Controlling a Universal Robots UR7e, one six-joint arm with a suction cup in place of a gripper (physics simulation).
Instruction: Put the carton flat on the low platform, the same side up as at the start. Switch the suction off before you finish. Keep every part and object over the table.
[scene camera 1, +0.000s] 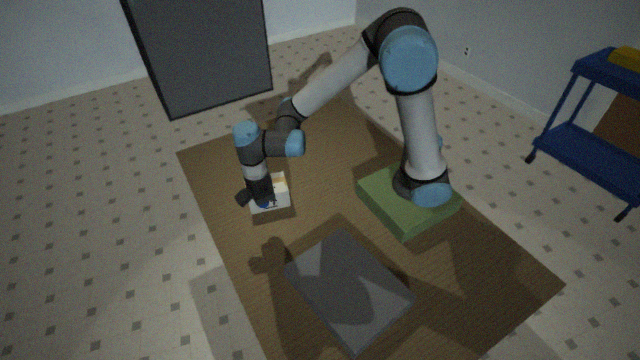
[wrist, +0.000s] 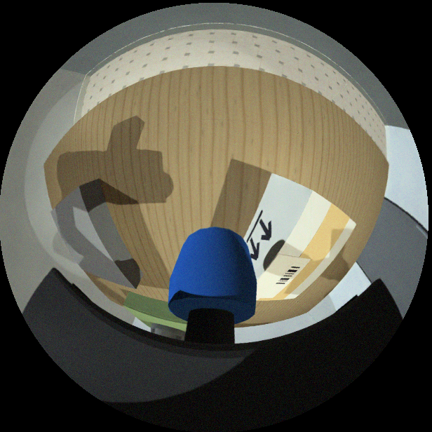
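The carton (scene camera 1: 283, 199) (wrist: 302, 225) is white with a yellow-orange band, a barcode label and black arrows on one side. It stands on the wooden table, arrows pointing up in the scene view. My suction gripper (scene camera 1: 263, 204) (wrist: 213, 250), with its blue cup, is at the arrow side of the carton and hides part of it in both views. The suction is open, holding nothing; whether the cup touches the carton cannot be told. The low grey platform (scene camera 1: 390, 296) (wrist: 90, 240) lies apart from the carton, toward the front in the scene view.
A green block (scene camera 1: 382, 205) (wrist: 150, 306) under the arm's base stands right of the carton in the scene view. The wooden table (scene camera 1: 325, 185) (wrist: 215, 110) has its left edge near the carton. A dark panel (scene camera 1: 210, 55) and a blue cart (scene camera 1: 600, 152) stand beyond the table.
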